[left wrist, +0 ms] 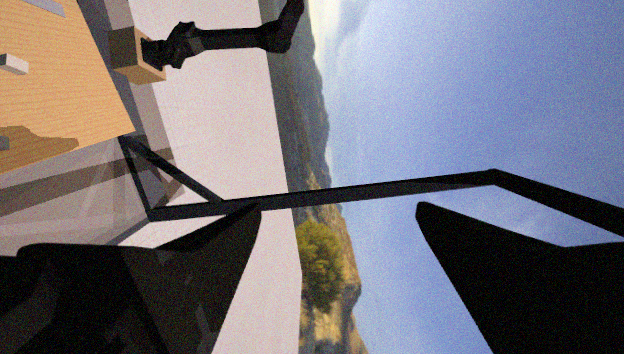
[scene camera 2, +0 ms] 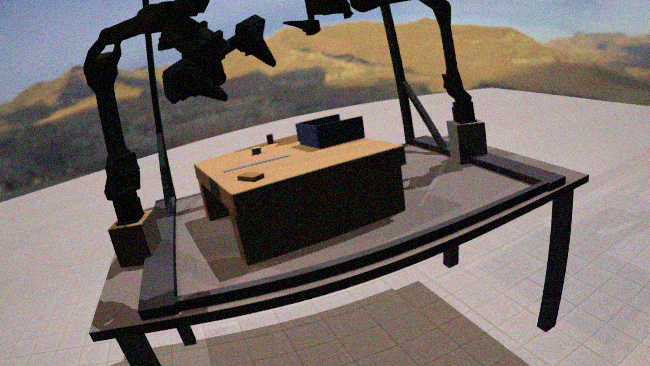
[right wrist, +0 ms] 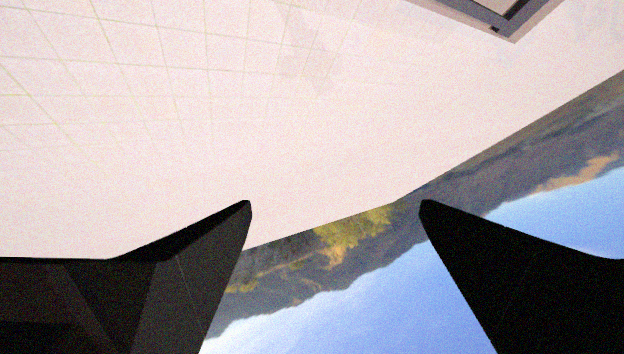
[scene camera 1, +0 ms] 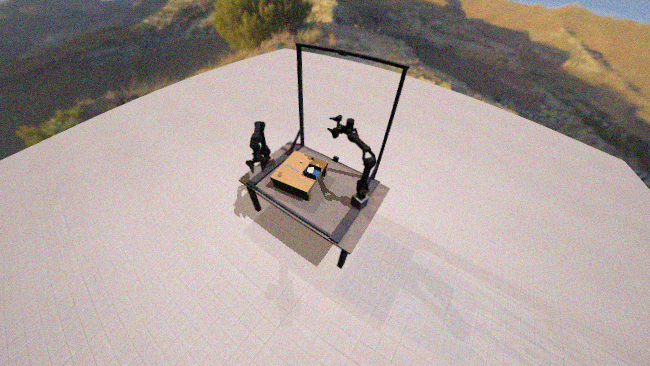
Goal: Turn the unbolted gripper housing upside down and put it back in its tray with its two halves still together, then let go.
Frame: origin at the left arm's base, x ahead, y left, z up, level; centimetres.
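Where they show: left gripper, fingertip midpoint: (left wrist: 338, 209) (scene camera 2: 281, 9) (scene camera 1: 328, 123); right gripper, fingertip midpoint: (scene camera 2: 251, 80) (right wrist: 335, 207) (scene camera 1: 257, 172); left arm's base at its link origin: (scene camera 2: 465, 121) (scene camera 1: 360, 196); right arm's base at its link origin: (left wrist: 151, 55) (scene camera 2: 130, 219) (scene camera 1: 266, 157).
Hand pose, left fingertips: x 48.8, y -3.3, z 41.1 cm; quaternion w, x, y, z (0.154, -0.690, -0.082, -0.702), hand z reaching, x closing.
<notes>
Things, the pixels of their top centre, and the offset from my left fingertips. "*": a spot on its surface instead. Level surfaces: height alone.
- dark blue tray at its top centre: (scene camera 2: 328, 119) (scene camera 1: 312, 169) dx -7.4, dy +20.8, dz -33.3 cm
- gripper housing at its top centre: (scene camera 1: 310, 169) dx -5.4, dy +21.5, dz -34.7 cm
- wooden bench at its surface level: dz -38.4 cm
- thin grey strip at a spot on its surface: (scene camera 2: 256, 164) * dx +8.9, dy +32.4, dz -38.3 cm
- flat brown block at its top centre: (scene camera 2: 250, 174) dx +8.8, dy +43.5, dz -37.6 cm
A dark blue tray (scene camera 1: 318, 175) (scene camera 2: 345, 132) stands on the wooden bench. In scene camera 1 a small pale shape, apparently the gripper housing (scene camera 1: 311, 170), sits inside it; which side faces up is too small to tell. The tray's walls hide the housing in scene camera 2. My left gripper (scene camera 1: 329, 124) (left wrist: 338, 209) is open and empty, raised high above the tray, pointing away over the bench; in scene camera 2 part of it shows at the top edge. My right gripper (scene camera 1: 255, 166) (scene camera 2: 250, 82) (right wrist: 335, 207) is open and empty, well away from the tray.
The wooden bench (scene camera 1: 290, 177) (scene camera 2: 320, 156) (left wrist: 60, 95) also bears a thin grey strip (scene camera 2: 256, 164), a flat brown block (scene camera 2: 251, 176) and two small dark blocks (scene camera 2: 256, 150) (scene camera 2: 270, 138). A tall black frame (scene camera 1: 301, 95) (left wrist: 385, 189) rises from the table's edge.
</notes>
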